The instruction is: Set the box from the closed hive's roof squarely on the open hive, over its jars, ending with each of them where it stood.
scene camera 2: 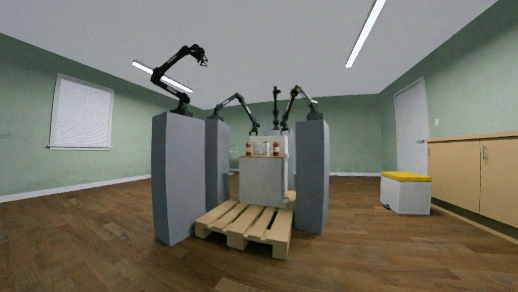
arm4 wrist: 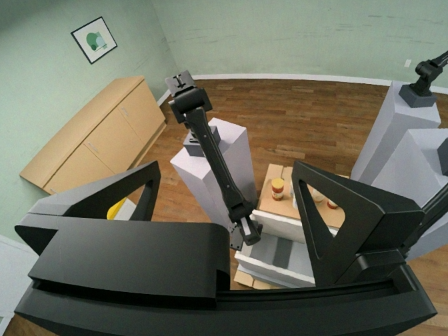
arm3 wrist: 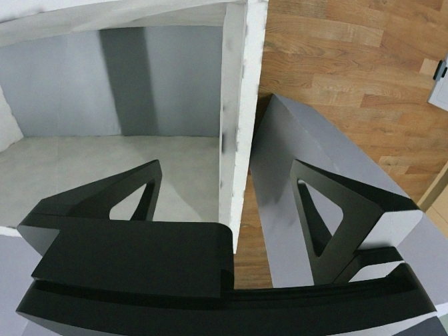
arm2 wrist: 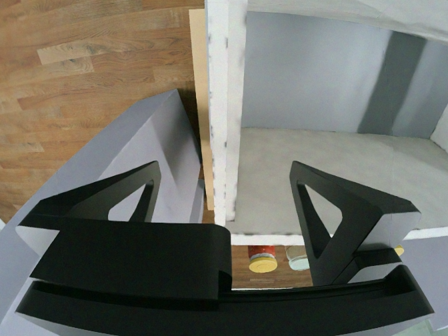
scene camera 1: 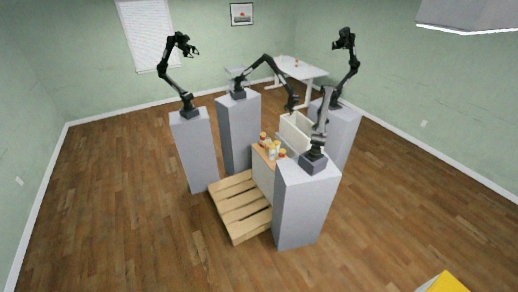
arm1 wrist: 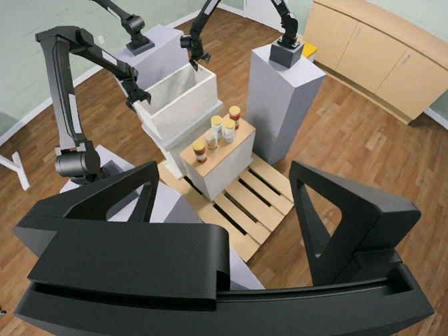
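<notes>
The white, open-topped box [arm1 wrist: 186, 112] [arm2 wrist: 235, 100] [arm3 wrist: 245, 100] [arm4 wrist: 275, 270] [scene camera 1: 295, 132] stands on the closed hive's grey roof [arm1 wrist: 192, 123]. Beside it is the open hive [arm1 wrist: 226, 172] [scene camera 2: 261, 181], with several jars upright on its wooden top, among them a red one [arm1 wrist: 200, 151] [arm2 wrist: 262, 259] [arm4 wrist: 277, 190] and a white one [arm1 wrist: 229, 131]. Arm2's gripper [arm2 wrist: 225, 165] and arm3's gripper [arm3 wrist: 227, 165] are open over the box's opposite ends, an end wall showing between each pair of fingers; tip depth is unclear. Arm1's gripper [arm1 wrist: 225, 167] and arm4's gripper [arm4 wrist: 226, 165] are open and empty, away from the box.
Both hives stand on a slatted wooden pallet [arm1 wrist: 250, 220] [scene camera 1: 225, 200] [scene camera 2: 245, 220]. Grey pedestals [scene camera 1: 305, 210] [scene camera 2: 177, 175] carry the arms around them. A white bin with a yellow lid [scene camera 2: 406, 176] stands near the wooden cabinets [scene camera 2: 455, 170]. A white table [scene camera 1: 300, 67] stands at the back.
</notes>
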